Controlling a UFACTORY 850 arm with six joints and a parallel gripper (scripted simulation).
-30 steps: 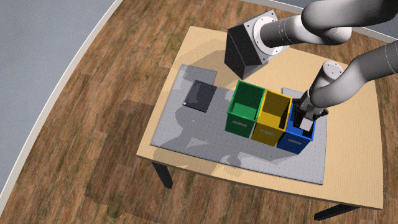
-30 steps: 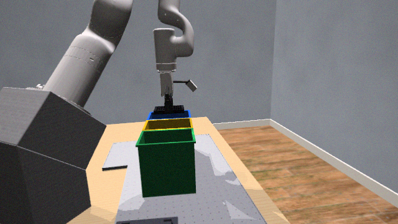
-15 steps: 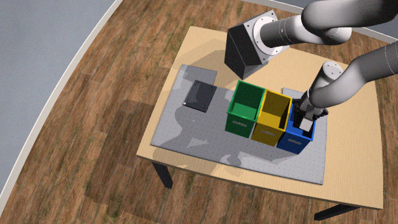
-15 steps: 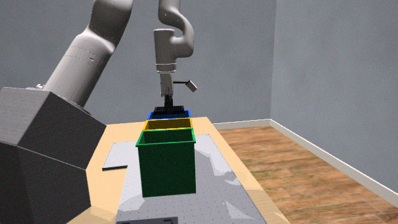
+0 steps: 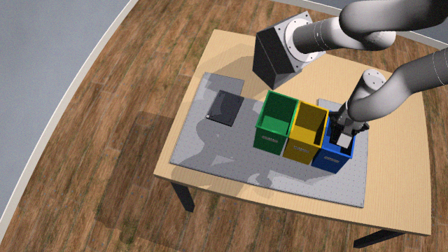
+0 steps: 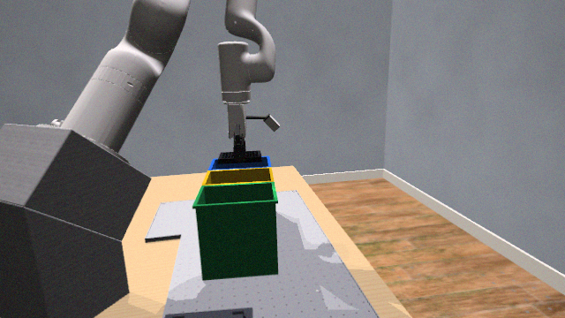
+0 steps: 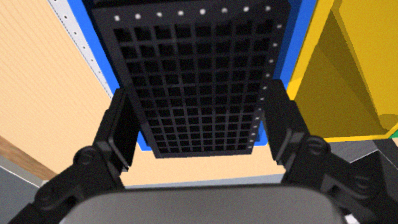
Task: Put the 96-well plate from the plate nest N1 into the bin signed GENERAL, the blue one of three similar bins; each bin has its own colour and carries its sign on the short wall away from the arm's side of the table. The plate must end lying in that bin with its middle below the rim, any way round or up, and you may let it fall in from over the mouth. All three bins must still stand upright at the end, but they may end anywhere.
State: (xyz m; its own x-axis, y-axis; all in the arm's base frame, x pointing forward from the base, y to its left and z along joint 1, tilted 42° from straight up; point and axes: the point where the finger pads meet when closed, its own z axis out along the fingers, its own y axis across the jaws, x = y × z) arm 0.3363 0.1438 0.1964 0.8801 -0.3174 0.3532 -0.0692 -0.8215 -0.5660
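The black 96-well plate lies 1 cm below my hand. The rest, counted from my hand: yellow bin: 1 cm behind, 13 cm to the right, 12 cm below; blue bin: 12 cm below; green bin: 2 cm behind, 26 cm to the right, 12 cm below.
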